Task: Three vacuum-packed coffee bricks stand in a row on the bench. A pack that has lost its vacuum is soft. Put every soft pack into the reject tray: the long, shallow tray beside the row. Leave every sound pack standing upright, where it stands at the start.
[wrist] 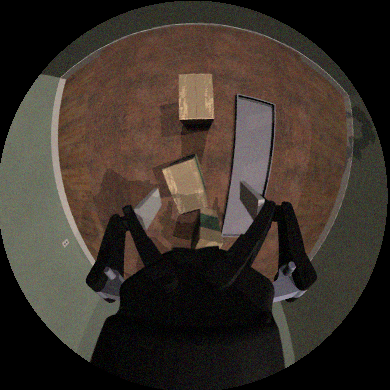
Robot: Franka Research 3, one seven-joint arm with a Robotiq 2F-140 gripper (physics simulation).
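One tan coffee brick (196, 97) stands at the top middle of the wrist view, apart from the others. A second tan coffee brick (185, 185), turned at an angle with a green edge on its right, is at the middle, a little beyond the fingertips. A third coffee brick (208, 235) with a green band is near the gripper's body, partly hidden by it. The long grey reject tray (252, 135) lies right of the row; no pack shows in it. My gripper (198, 192) is wide open and empty, above the bench, with its right finger over the tray. Which packs are soft I cannot tell.
The brown bench (125, 75) has a pale raised edge on the left and a curved-looking edge at the top and right. A green-grey floor shows beyond it, with a small pale plate (65, 243) at the left. The gripper casts shadows left of the middle brick.
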